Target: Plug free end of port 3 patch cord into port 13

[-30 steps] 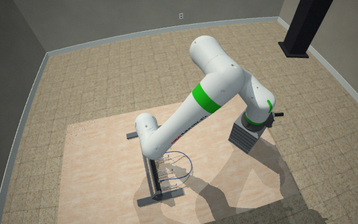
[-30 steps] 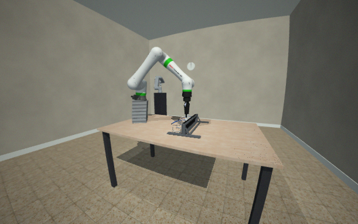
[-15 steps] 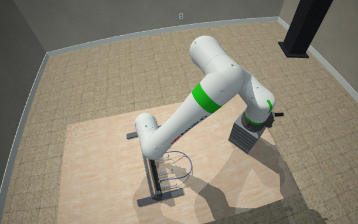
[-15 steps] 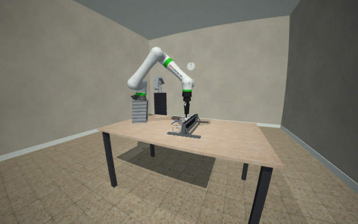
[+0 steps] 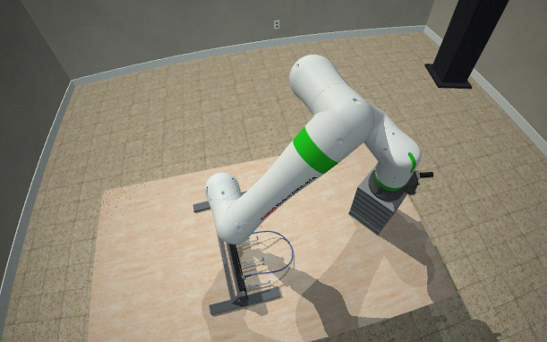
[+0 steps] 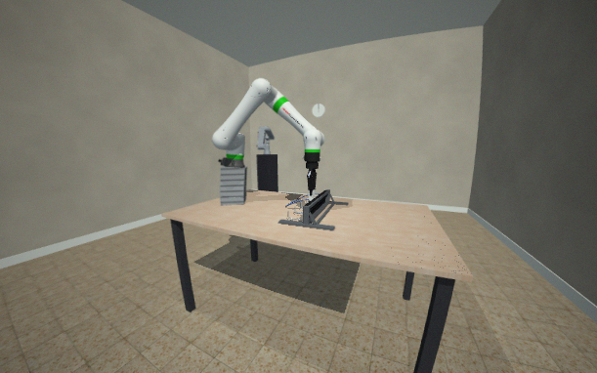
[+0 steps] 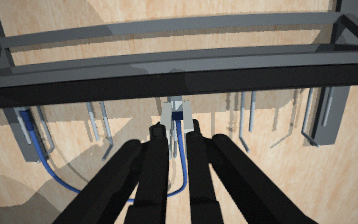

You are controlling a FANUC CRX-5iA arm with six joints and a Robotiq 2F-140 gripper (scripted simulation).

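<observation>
My hand is 30 mm above the free-end plug and 10 mm short of it.
</observation>
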